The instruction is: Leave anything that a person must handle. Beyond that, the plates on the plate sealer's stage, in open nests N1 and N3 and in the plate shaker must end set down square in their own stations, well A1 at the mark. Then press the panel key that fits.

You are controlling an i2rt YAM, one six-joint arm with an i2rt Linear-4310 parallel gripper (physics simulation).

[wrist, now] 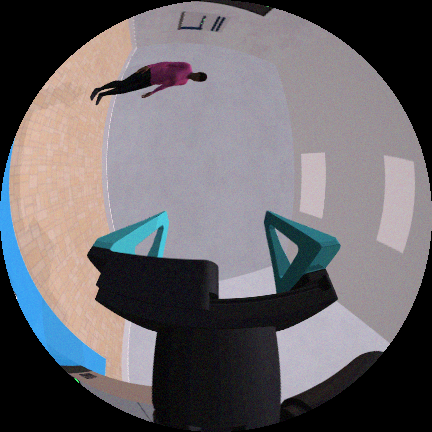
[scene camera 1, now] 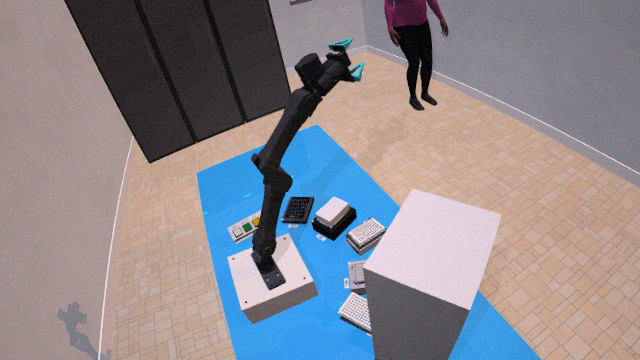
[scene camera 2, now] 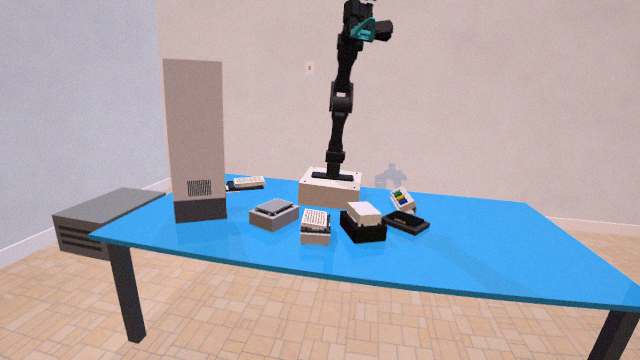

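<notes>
There's a tall grey box in the scene, and my gripper is there too, open and holding nothing. You'd also find the gripper in the wrist view.
</notes>
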